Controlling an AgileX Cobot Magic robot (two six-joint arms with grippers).
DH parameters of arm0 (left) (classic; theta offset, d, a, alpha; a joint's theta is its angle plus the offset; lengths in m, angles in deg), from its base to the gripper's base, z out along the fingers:
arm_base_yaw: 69.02 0.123 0 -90
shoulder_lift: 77.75 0 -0.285 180
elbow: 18.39 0 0.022 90
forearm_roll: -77.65 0.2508 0 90
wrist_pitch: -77.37 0 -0.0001 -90
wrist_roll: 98.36 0.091 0 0
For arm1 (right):
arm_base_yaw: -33.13 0.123 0 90
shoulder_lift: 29.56 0 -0.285 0
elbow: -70.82 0 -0.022 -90
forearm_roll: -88.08 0.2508 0 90
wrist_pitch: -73.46 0 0.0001 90
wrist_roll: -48.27 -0.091 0 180
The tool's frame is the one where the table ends.
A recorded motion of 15 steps. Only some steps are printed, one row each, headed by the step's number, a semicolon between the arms.
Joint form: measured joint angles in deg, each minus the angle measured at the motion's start. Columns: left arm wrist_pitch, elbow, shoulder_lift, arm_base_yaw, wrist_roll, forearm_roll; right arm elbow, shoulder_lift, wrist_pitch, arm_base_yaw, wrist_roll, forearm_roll.
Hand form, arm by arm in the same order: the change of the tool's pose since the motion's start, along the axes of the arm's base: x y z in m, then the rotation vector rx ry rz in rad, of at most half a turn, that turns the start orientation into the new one. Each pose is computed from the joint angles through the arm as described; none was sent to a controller.
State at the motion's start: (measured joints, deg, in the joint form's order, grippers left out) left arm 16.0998 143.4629 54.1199 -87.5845 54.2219 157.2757; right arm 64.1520 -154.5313 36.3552 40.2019 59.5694 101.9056
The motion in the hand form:
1: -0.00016 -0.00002 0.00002 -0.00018 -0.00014 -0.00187; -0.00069 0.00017 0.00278 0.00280 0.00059 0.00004
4: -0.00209 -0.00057 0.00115 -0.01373 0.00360 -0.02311; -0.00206 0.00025 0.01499 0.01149 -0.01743 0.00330
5: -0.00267 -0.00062 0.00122 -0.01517 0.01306 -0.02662; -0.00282 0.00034 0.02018 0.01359 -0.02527 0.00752
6: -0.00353 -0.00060 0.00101 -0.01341 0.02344 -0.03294; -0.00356 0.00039 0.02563 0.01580 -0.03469 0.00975
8: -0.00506 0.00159 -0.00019 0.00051 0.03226 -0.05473; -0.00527 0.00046 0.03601 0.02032 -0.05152 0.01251
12: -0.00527 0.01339 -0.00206 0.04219 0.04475 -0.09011; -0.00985 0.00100 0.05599 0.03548 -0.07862 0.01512
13: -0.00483 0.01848 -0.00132 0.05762 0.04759 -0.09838; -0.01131 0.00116 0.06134 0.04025 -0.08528 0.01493
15: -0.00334 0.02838 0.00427 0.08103 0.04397 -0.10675; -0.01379 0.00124 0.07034 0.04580 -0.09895 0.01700
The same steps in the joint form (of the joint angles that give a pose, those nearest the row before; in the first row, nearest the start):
1: -0.06 0.00 0.00 0.00 0.00 0.09; 0.00 0.43 -0.46 0.00 0.00 0.12
4: -1.35 0.00 0.00 0.00 -0.21 0.84; 0.00 2.28 -1.31 -0.06 0.36 0.53
5: -1.58 0.00 0.00 0.00 -0.81 1.17; 0.00 3.08 -1.69 -0.06 0.58 0.60
6: -1.75 0.00 0.00 0.00 -1.51 1.76; 0.00 3.91 -1.99 -0.06 0.68 0.64
8: -1.93 0.00 0.00 0.33 -2.34 3.82; 0.00 5.51 -2.63 -0.06 0.76 0.73
12: -2.00 0.00 -0.28 2.20 -4.15 9.08; 0.00 8.61 -4.18 -0.06 0.94 1.34
13: -1.96 0.00 -0.63 3.01 -4.95 10.97; 0.00 9.45 -4.62 -0.06 0.94 1.53
15: -1.96 0.00 -1.92 4.60 -6.49 14.16; 0.00 10.88 -5.26 -0.06 1.01 1.71

